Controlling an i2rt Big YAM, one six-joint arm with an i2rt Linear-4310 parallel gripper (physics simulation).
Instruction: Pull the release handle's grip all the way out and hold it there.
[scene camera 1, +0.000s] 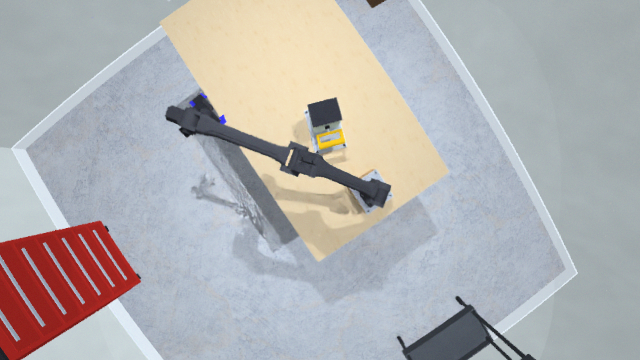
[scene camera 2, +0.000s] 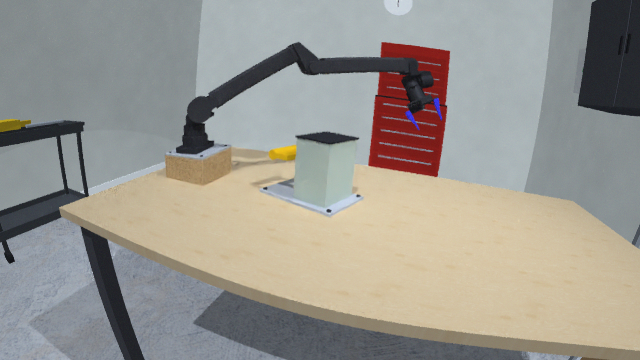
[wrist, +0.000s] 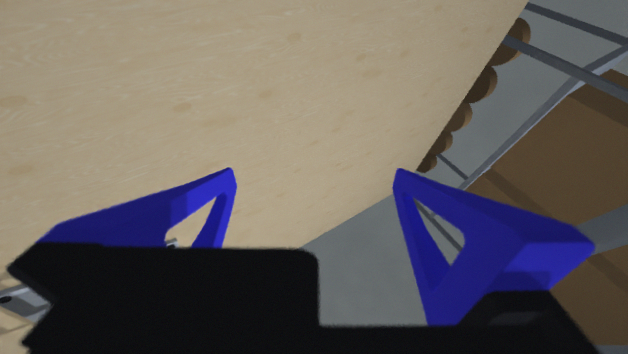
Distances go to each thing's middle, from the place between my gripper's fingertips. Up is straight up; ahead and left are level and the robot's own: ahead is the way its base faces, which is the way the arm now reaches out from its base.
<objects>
Now: hand 350 mm past the grey base plate (scene camera 2: 284, 190), 350 mm to the left of it and 200 mm above it.
</objects>
